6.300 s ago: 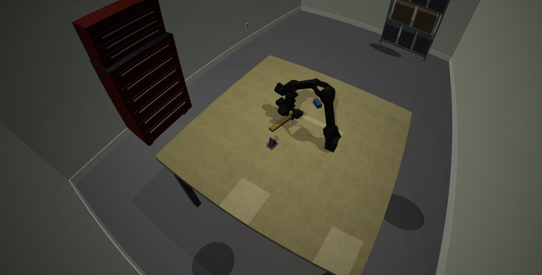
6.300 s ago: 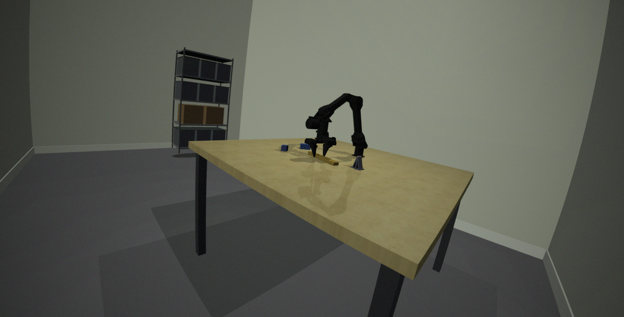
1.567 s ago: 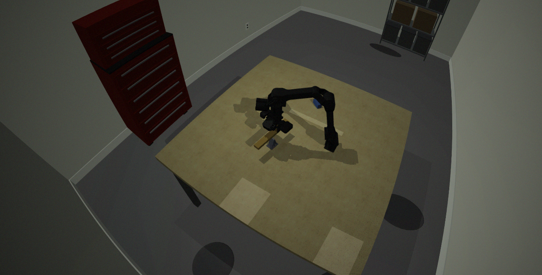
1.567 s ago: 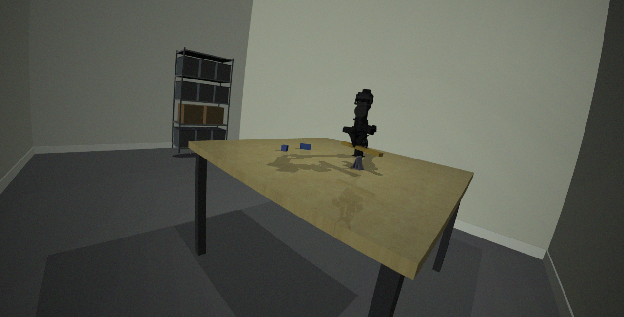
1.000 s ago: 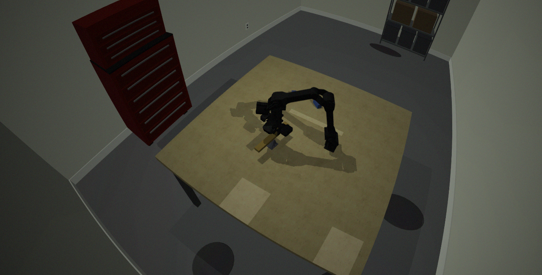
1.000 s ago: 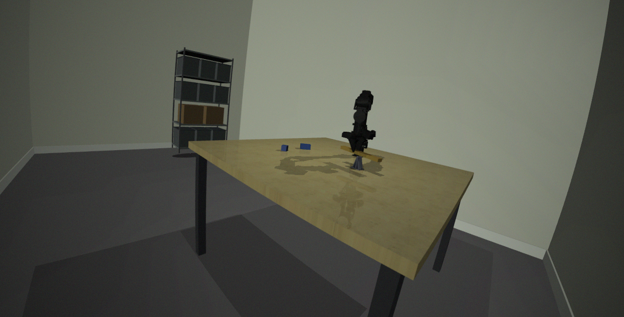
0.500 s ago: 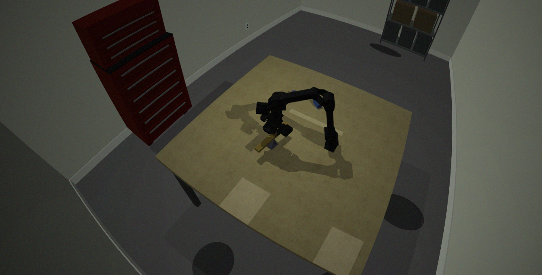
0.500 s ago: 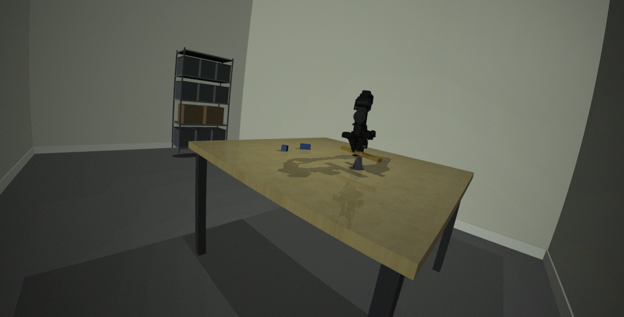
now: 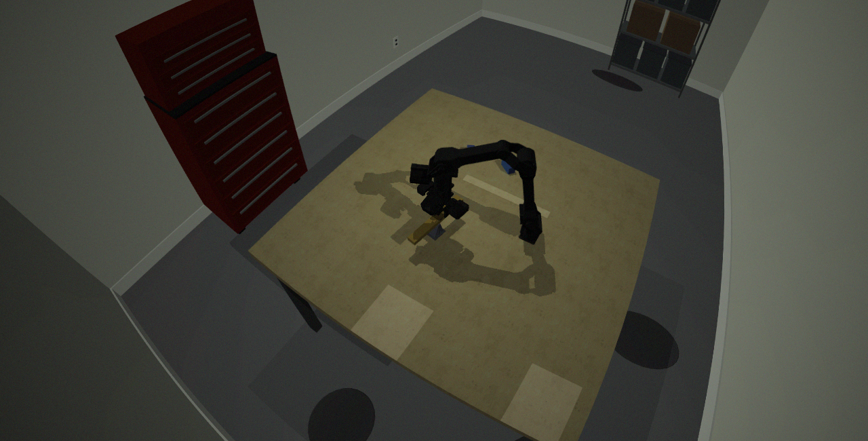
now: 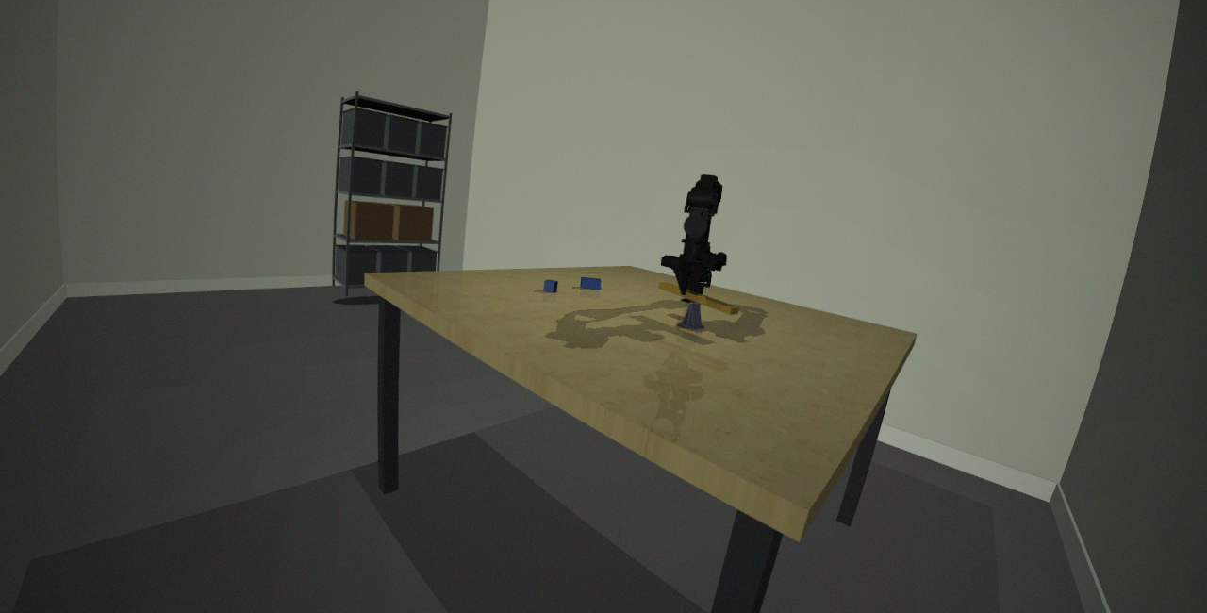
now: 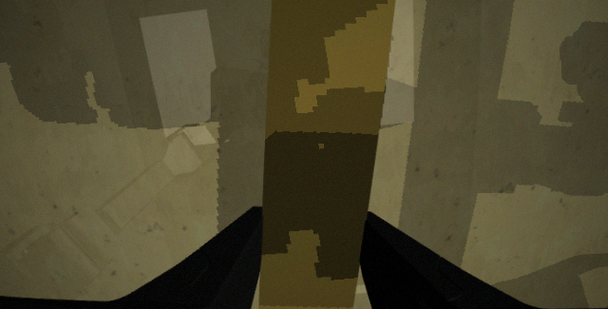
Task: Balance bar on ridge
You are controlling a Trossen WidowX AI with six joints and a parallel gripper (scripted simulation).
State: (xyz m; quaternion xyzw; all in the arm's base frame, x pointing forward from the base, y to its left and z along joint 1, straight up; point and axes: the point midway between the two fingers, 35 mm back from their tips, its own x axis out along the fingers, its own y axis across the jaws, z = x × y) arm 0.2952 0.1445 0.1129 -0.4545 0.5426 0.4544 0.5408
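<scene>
My gripper tip is now 10 mm short of the long wooden bar and 30 mm to the right of it.
</scene>
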